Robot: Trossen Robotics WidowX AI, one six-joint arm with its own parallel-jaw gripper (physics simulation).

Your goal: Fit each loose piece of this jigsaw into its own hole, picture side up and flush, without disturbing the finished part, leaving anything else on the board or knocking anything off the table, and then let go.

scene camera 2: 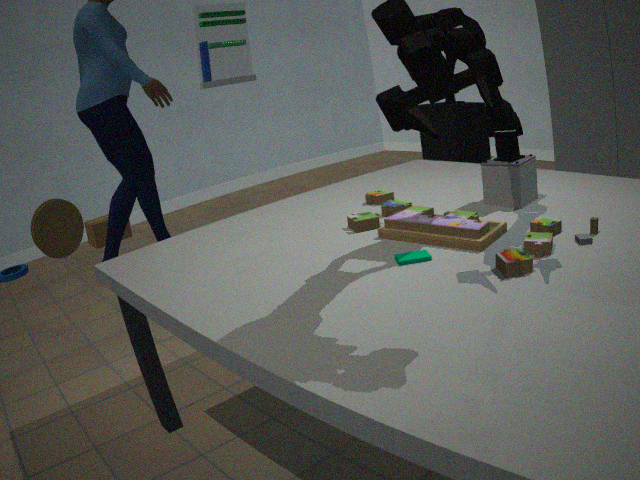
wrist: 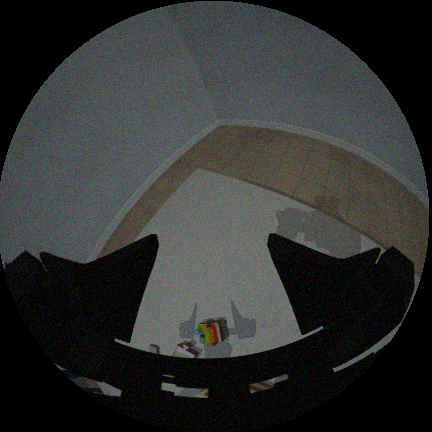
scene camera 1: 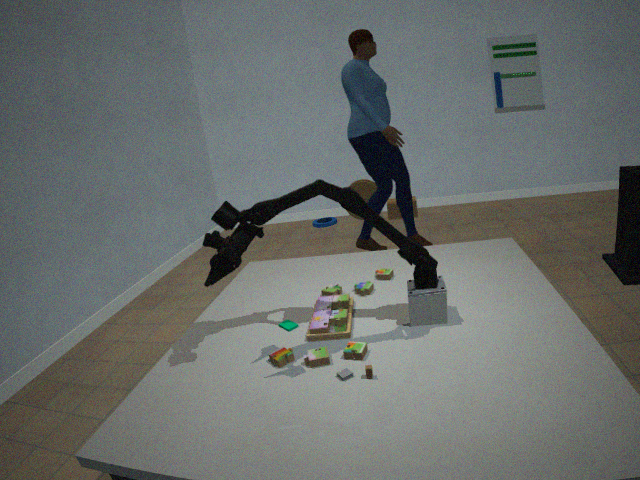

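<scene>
The framed jigsaw board (scene camera 1: 328, 337) (scene camera 2: 431, 241) holds pink and green pieces; its holes are hard to make out. Loose thick pieces lie around it. A red-orange one (scene camera 1: 281, 357) (scene camera 2: 514, 263) (wrist: 212, 332), a pink-green one (scene camera 1: 317, 357) (scene camera 2: 538, 243) (wrist: 186, 350) and a rainbow-green one (scene camera 1: 355, 350) (scene camera 2: 545, 225) lie near one end. A green one (scene camera 1: 331, 289) (scene camera 2: 362, 221), a blue-green one (scene camera 1: 363, 287) (scene camera 2: 395, 207) and an orange-green one (scene camera 1: 384, 273) (scene camera 2: 379, 196) lie off the other end. My gripper (scene camera 1: 208, 283) (wrist: 213, 239) is open and empty, high above the table and away from the board.
A flat green tile (scene camera 1: 287, 325) (scene camera 2: 413, 257) lies beside the board. A small grey block (scene camera 1: 344, 373) (scene camera 2: 583, 239) and an upright brown block (scene camera 1: 368, 371) (scene camera 2: 593, 225) stand near the rainbow-green piece. A person (scene camera 1: 367, 103) (scene camera 2: 103, 67) stands beyond the table.
</scene>
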